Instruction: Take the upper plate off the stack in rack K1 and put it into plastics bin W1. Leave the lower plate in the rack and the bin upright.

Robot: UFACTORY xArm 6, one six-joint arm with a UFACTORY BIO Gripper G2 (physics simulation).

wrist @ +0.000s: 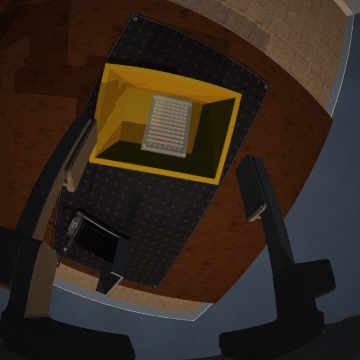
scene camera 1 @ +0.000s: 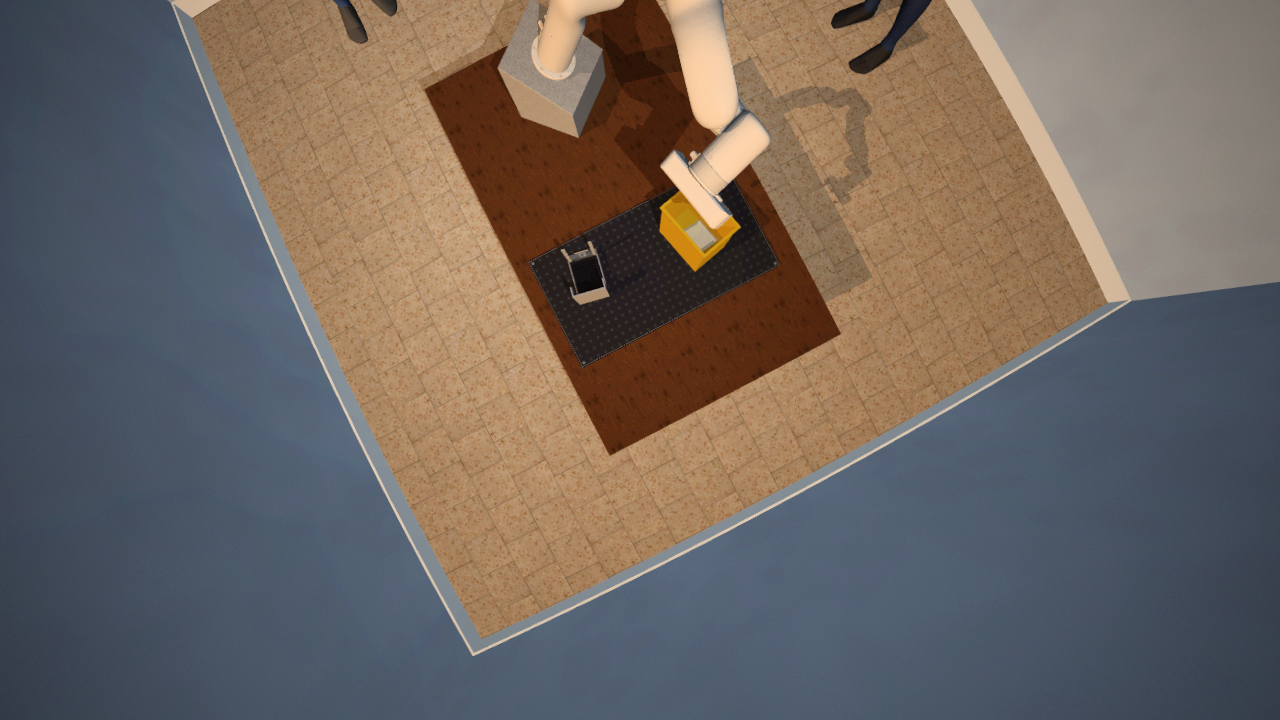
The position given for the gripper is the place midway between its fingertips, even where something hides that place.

gripper: wrist 173,144; scene camera 1 706,201
dark plate: wrist; scene camera 1
same spot on dark plate: [wrist: 89,236] = [scene camera 1: 587,269]
